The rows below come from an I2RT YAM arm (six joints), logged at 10 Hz.
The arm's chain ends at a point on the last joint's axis. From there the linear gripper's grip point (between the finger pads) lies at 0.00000 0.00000 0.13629 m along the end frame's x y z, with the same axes.
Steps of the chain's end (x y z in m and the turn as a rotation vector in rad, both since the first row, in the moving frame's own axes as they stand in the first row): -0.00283 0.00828 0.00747 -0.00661 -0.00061 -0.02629; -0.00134 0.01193 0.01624 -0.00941 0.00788 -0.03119; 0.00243 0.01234 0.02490 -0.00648 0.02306 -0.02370; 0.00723 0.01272 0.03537 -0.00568 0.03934 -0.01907; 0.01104 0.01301 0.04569 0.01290 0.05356 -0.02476; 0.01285 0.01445 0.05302 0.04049 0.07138 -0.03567; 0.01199 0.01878 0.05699 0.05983 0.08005 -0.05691
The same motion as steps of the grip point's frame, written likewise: -0.00290 0.00918 0.00747 -0.00661 -0.00061 -0.02629; -0.00025 0.01320 0.01623 -0.00941 0.00788 -0.03119; 0.00558 0.01319 0.02486 -0.00648 0.02306 -0.02370; 0.01260 0.01344 0.03526 -0.00568 0.03934 -0.01907; 0.01831 0.01116 0.04548 0.01290 0.05356 -0.02476; 0.02247 0.00877 0.05256 0.04049 0.07138 -0.03567; 0.02264 0.01033 0.05631 0.05983 0.08005 -0.05691
